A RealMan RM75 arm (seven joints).
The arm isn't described. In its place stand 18 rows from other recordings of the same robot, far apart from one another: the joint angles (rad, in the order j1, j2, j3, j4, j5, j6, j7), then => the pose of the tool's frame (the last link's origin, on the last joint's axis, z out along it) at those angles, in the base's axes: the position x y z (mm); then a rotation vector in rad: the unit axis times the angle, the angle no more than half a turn.
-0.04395 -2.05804 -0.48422 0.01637 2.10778 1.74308 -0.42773 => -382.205 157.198 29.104 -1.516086 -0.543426 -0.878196
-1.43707 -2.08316 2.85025 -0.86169 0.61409 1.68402 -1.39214 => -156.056 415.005 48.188 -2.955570 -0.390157 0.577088
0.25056 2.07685 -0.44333 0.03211 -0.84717 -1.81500 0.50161 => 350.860 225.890 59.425 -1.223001 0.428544 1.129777
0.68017 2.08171 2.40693 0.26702 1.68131 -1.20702 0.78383 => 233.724 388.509 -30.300 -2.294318 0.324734 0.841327
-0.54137 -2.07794 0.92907 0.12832 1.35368 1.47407 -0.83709 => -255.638 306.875 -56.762 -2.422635 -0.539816 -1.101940
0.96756 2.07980 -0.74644 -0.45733 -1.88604 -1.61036 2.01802 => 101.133 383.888 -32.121 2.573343 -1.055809 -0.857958
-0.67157 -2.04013 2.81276 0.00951 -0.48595 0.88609 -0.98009 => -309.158 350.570 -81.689 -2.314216 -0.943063 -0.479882
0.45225 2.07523 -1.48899 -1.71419 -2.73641 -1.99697 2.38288 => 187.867 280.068 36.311 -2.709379 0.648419 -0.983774
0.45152 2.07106 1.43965 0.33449 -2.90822 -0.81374 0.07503 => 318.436 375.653 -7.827 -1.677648 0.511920 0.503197
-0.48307 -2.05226 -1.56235 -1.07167 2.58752 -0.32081 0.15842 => -214.303 434.984 6.100 -1.867685 -0.919619 -0.360689
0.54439 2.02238 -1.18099 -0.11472 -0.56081 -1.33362 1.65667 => 283.569 362.249 16.843 -1.558348 1.515779 1.685031
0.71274 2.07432 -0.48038 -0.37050 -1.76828 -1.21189 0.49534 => 239.489 404.523 -4.224 -2.261768 -0.135665 0.547604
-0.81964 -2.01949 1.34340 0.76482 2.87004 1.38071 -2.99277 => -260.912 386.105 -5.605 -2.004946 -1.462247 0.795662
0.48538 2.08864 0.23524 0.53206 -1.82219 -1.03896 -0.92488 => 238.913 303.029 -118.658 -1.940080 -0.234344 0.241707
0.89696 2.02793 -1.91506 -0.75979 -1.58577 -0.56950 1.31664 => 90.260 413.979 -113.274 -2.644543 -0.520196 0.065306
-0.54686 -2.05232 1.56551 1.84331 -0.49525 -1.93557 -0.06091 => -126.686 293.676 33.120 -2.290648 -1.250290 0.570495
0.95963 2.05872 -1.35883 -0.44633 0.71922 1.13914 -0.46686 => 216.582 388.230 -82.924 -2.439906 1.456739 -0.474632
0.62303 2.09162 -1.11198 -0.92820 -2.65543 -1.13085 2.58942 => 271.050 391.535 -4.097 -2.200288 1.312763 -0.230417
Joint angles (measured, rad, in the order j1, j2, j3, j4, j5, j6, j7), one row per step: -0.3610, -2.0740, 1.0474, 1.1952, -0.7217, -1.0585, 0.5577; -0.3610, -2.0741, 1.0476, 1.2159, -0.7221, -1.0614, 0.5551; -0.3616, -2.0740, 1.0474, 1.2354, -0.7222, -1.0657, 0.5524; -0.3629, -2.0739, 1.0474, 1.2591, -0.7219, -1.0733, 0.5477; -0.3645, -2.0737, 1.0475, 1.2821, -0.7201, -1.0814, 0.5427; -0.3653, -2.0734, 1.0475, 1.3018, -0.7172, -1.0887, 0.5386; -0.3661, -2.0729, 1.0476, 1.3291, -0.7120, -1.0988, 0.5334; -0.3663, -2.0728, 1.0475, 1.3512, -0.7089, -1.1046, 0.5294; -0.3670, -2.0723, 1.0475, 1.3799, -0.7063, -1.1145, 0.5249; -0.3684, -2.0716, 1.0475, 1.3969, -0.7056, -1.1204, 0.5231; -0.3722, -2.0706, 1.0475, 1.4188, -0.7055, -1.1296, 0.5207; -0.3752, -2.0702, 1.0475, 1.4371, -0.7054, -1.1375, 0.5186; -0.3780, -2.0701, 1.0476, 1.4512, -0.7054, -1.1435, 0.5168; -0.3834, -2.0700, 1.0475, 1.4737, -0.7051, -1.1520, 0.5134; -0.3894, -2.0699, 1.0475, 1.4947, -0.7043, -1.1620, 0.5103; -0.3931, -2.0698, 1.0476, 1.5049, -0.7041, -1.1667, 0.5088; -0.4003, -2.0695, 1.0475, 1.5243, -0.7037, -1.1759, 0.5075
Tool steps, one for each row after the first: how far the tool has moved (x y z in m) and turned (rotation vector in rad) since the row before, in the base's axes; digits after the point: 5 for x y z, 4 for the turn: 0.00431, 0.00173, 0.00361, 0.0097, 0.0038, -0.0135; 0.00422, 0.00154, 0.00340, 0.0080, 0.0034, -0.0127; 0.00539, 0.00164, 0.00383, 0.0075, 0.0031, -0.0146; 0.00520, 0.00144, 0.00367, 0.0064, 0.0042, -0.0136; 0.00407, 0.00090, 0.00319, 0.0050, 0.0051, -0.0107; 0.00540, 0.00099, 0.00443, 0.0067, 0.0087, -0.0144; 0.00439, 0.00081, 0.00369, 0.0078, 0.0063, -0.0120; 0.00602, 0.00081, 0.00459, 0.0079, 0.0073, -0.0165; 0.00400, 0.00067, 0.00282, 0.0046, 0.0046, -0.0116; 0.00600, 0.00111, 0.00345, 0.0045, 0.0050, -0.0167; 0.00501, 0.00072, 0.00267, 0.0034, 0.0038, -0.0137; 0.00410, 0.00061, 0.00194, 0.0026, 0.0026, -0.0110; 0.00685, 0.00115, 0.00323, 0.0055, 0.0041, -0.0181; 0.00667, 0.00092, 0.00276, 0.0031, 0.0043, -0.0172; 0.00357, 0.00059, 0.00133, 0.0016, 0.0020, -0.0093; 0.00679, 0.00101, 0.00259, 0.0028, 0.0051, -0.0186
